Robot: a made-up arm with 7 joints. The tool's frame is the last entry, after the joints.
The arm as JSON. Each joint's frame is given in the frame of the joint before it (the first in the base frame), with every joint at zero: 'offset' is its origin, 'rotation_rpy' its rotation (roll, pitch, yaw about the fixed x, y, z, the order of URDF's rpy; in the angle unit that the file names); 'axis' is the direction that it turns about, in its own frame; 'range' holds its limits. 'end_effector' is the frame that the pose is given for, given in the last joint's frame.
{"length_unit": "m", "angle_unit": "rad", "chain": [
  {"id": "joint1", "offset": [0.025, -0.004, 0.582], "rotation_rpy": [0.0, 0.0, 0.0], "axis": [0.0, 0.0, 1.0], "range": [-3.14, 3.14]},
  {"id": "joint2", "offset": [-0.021, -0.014, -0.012], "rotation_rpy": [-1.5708, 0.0, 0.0], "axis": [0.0, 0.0, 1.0], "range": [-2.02, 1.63]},
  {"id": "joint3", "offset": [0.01, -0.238, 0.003], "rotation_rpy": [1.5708, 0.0, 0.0], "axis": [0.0, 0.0, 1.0], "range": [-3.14, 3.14]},
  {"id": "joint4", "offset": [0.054, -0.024, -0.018], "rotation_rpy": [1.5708, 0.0, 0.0], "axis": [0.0, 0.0, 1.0], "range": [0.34, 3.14]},
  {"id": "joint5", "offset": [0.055, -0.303, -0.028], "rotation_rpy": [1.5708, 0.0, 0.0], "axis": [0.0, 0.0, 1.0], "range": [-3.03, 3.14]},
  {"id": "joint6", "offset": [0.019, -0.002, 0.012], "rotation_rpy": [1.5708, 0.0, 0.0], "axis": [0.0, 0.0, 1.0], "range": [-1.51, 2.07]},
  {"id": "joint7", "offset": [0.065, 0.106, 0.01], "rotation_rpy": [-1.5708, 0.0, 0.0], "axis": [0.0, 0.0, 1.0], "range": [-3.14, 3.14]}
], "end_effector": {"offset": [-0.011, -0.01, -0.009], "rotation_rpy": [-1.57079, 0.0, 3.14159]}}
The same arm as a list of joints. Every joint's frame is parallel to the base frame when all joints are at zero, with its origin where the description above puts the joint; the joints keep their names.
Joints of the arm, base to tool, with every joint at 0 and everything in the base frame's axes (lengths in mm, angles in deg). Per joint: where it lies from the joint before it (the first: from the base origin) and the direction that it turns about. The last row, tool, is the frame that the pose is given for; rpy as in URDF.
joint1: axis 0 0 1 offset 25.0 -4.0 582.0
joint2: axis 0 1 0 offset -21.0 -14.0 -12.0
joint3: axis 0 0 1 offset 10.0 3.0 238.0
joint4: axis 0 -1 0 offset 54.0 -24.0 -18.0
joint5: axis 0 0 -1 offset 55.0 28.0 -303.0
joint6: axis 0 1 0 offset 19.0 2.0 -12.0
joint7: axis 0 0 -1 offset 65.0 10.0 -106.0
tool: offset -11.0 10.0 9.0 rpy 90.00 0.00 -180.00
Joint limits (deg, base to tool): -179.91..179.91 -115.74..93.39 -179.91..179.91 19.48..179.91 -173.61..179.91 -86.52..118.60 -179.91..179.91

